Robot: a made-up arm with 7 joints.
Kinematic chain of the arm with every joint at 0, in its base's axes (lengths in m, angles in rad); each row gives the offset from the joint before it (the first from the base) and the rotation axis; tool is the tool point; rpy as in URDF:
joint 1: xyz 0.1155 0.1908 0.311 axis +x
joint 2: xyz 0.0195 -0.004 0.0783 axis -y
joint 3: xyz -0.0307 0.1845 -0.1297 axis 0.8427 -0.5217 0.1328
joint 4: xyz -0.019 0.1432 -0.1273 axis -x
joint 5: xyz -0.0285 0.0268 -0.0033 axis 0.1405 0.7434 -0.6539
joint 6: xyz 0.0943 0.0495 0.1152 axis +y
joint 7: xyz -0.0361 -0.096 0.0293 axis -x
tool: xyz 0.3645 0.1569 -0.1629 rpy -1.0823 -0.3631 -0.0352
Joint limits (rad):
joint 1: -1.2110..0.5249
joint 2: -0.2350..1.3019
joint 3: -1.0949..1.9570
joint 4: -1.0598..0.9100
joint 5: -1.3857..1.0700
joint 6: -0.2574..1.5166
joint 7: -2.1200..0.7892
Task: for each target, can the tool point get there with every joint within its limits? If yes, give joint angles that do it. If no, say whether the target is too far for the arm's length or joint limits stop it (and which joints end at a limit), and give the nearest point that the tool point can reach.
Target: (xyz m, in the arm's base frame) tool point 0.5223 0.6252 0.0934
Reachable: yes | joints -0.2392 0.0020 0.7613 -0.0069 0.6219 0.9071 -1.6197
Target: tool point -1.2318 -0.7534 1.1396
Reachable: no: too far | nearest point -0.3789 0.0526 0.7320 | short by 1.242 m
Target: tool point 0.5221 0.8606 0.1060
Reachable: yes | joints -0.4114 1.1712 -0.4867 0.2803 -0.6223 0.1170 -1.0197
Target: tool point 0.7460 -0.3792 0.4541
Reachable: no: joint limits stop it (at a limit: joint 1, joint 3, joint 4, joint 5, joint 7) | nearest point 0.6112 -0.2024 0.3359 | short by 0.252 m
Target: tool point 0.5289 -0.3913 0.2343
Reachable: no: joint limits stop it (at a limit: joint 1, joint 3, joint 4, joint 5, joint 7) | nearest point 0.4951 -0.3261 0.2195 | short by 0.075 m
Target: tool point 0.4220 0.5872 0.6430
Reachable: yes | joints -0.1698 1.0177 0.7419 0.5773 0.6506 0.3738 -1.3298
